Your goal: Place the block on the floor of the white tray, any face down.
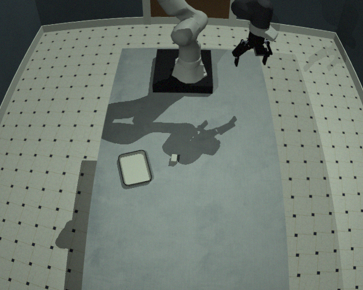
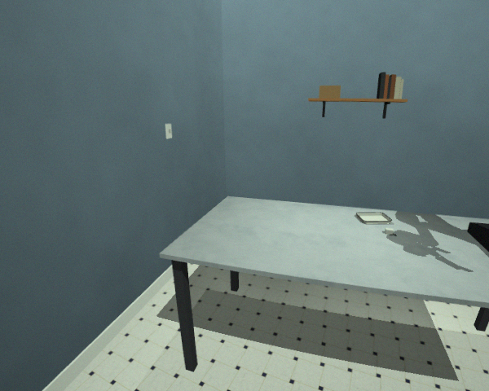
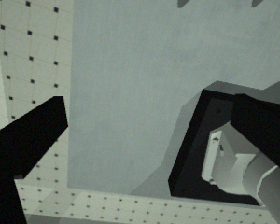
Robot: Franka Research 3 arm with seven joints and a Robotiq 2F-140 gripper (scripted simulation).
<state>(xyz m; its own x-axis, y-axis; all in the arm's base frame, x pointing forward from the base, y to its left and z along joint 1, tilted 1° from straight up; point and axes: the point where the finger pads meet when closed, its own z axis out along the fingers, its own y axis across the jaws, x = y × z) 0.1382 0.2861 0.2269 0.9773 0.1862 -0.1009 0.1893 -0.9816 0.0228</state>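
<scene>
The block lies 37 cm ahead of my hand, 36 cm to the right of it and 27 cm below it. The rest, counted from my hand: white tray (53 cm to the right, 42 cm ahead, 27 cm below).
</scene>
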